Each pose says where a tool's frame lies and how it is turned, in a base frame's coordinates. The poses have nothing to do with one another.
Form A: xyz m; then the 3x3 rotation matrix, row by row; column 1 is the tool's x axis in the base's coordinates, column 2 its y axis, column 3 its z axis. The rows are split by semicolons.
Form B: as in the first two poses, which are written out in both.
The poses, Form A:
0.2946 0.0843 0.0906; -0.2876 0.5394 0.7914; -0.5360 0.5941 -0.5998; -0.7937 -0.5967 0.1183
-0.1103 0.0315 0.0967; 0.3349 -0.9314 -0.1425; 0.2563 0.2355 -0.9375; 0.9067 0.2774 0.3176
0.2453 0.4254 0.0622; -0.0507 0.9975 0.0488; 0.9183 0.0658 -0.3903; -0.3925 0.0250 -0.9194
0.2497 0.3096 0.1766; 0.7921 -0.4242 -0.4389; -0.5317 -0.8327 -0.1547; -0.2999 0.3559 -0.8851
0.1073 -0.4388 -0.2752; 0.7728 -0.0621 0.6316; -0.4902 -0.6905 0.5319; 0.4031 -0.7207 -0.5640
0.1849 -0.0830 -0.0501; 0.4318 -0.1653 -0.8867; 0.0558 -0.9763 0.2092; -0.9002 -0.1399 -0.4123
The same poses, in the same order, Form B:
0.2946 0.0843 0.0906 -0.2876 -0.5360 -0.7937 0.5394 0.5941 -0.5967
-0.1103 0.0315 0.0967 0.3349 0.2563 0.9067 -0.9314 0.2355 0.2774
0.2453 0.4254 0.0622 -0.0507 0.9183 -0.3925 0.9975 0.0658 0.0250
0.2497 0.3096 0.1766 0.7921 -0.5317 -0.2999 -0.4242 -0.8327 0.3559
0.1073 -0.4388 -0.2752 0.7728 -0.4902 0.4031 -0.0621 -0.6905 -0.7207
0.1849 -0.0830 -0.0501 0.4318 0.0558 -0.9002 -0.1653 -0.9763 -0.1399

